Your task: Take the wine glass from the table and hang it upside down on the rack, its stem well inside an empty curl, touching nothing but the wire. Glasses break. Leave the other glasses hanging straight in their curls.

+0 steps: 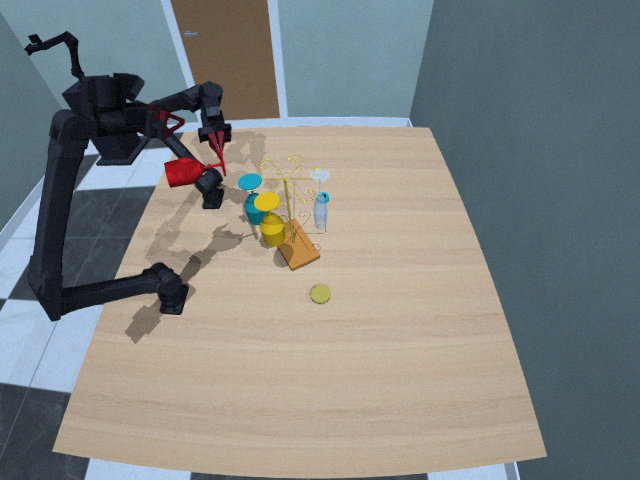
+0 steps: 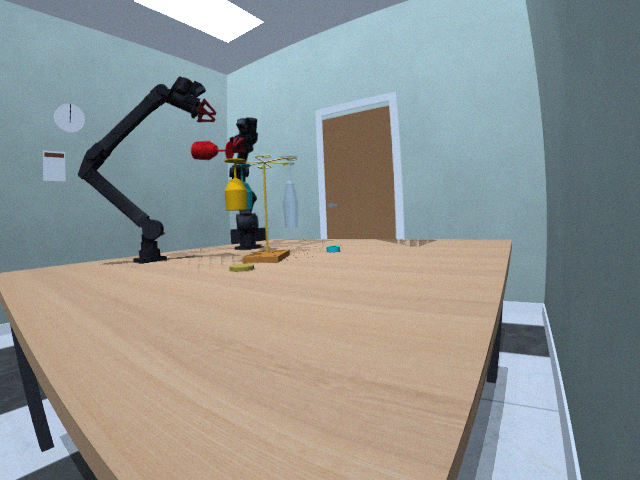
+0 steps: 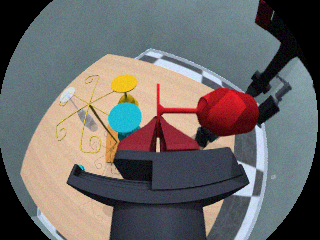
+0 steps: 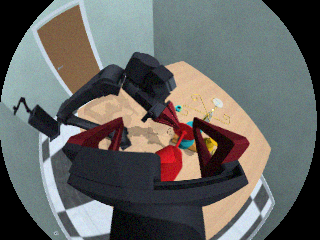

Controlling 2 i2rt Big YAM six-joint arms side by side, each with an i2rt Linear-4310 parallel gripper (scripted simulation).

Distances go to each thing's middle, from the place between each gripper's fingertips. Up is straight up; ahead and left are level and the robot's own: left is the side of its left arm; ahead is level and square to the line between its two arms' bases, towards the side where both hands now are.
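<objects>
Measured from the red wine glass (image 1: 185,171), my left hand is 50 mm past it and 60 mm to the left of it. Counted from my left hand, the gold wire rack (image 2: 271,256) is 260 mm below and 190 mm ahead. The yellow glass (image 1: 272,228) is 150 mm below my left hand, 150 mm ahead of it and 100 mm to the right of it, and the teal glass (image 1: 255,216) is 150 mm below my left hand, 80 mm ahead of it and 20 mm to the right of it.
From my right hand (image 1: 174,117), the red wine glass is 16 cm below, 4 cm ahead and 2 cm to the right. The gold wire rack is 42 cm below my right hand, 28 cm ahead of it and 4 cm to the left of it. Counted from my right hand again, the yellow glass is 31 cm below, 24 cm ahead and 6 cm to the right, and the teal glass is 31 cm below, 17 cm ahead and 2 cm to the left.
</objects>
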